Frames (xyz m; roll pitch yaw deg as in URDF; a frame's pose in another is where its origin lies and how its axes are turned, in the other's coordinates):
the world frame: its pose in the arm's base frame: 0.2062 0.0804 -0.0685 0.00 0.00 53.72
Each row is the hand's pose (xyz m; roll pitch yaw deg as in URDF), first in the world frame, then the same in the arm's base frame.
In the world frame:
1: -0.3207 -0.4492 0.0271 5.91 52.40 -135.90
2: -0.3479 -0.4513 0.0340 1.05 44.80 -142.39
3: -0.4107 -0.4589 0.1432 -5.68 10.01 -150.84
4: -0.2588 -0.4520 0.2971 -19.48 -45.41 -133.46
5: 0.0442 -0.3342 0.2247 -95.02 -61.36 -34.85
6: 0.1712 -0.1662 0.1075 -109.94 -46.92 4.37
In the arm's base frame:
1: 0.3785 -0.4439 -0.0414 5.91 52.40 -82.18
2: 0.3641 -0.4671 -0.0345 1.05 44.80 -88.67
3: 0.3331 -0.5222 0.0747 -5.68 10.01 -97.12
4: 0.4174 -0.3957 0.2286 -19.48 -45.41 -79.74
5: 0.5018 -0.0817 0.1562 -95.02 -61.36 18.87
6: 0.4415 0.1201 0.0390 -109.94 -46.92 58.09

